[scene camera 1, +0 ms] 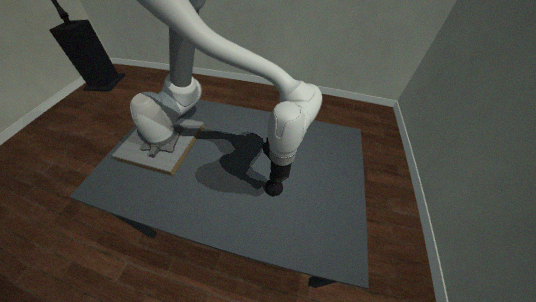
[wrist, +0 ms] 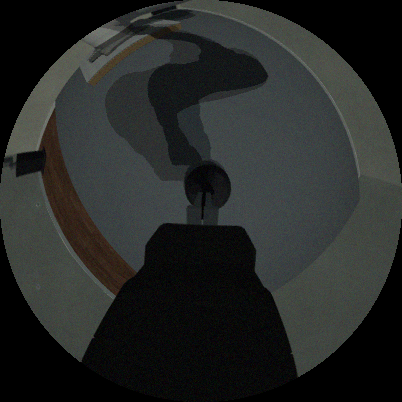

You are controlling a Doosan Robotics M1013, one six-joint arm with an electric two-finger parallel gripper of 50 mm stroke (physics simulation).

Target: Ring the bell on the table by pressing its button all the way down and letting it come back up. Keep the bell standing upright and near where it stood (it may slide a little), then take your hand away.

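Where they show: gripper, fingertip midpoint: (scene camera 1: 274,180) (wrist: 203,200); arm's base at its link origin: (scene camera 1: 163,139).
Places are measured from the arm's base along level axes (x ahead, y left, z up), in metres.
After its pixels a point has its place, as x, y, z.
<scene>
The bell (scene camera 1: 273,188) {0.616, -0.254, -0.002} (wrist: 221,186) {0.632, -0.213, -0.002} is a small dark round dome standing upright on the grey-blue table. My gripper (wrist: 203,200) {0.619, -0.240, 0.042} is shut with nothing between its fingers. In the wrist view its closed fingertips overlap the middle of the bell, where the button is. In the scene view the dark gripper body is right above and behind the bell, and the fingertips are hard to make out. It is too dark to tell whether the fingertips touch the button or how far down it is.
The table (scene camera 1: 320,220) {0.826, -0.375, -0.042} (wrist: 280,150) {0.681, -0.071, -0.042} carries the arm's pale base board (scene camera 1: 142,159) {-0.053, -0.144, 0.001} (wrist: 92,75) {0.123, -0.175, -0.002} with a wooden edge at the left in the scene view. The arm's shadow falls left of the bell. A black stand (scene camera 1: 85,52) (wrist: 30,163) is beyond the table on the wooden floor.
</scene>
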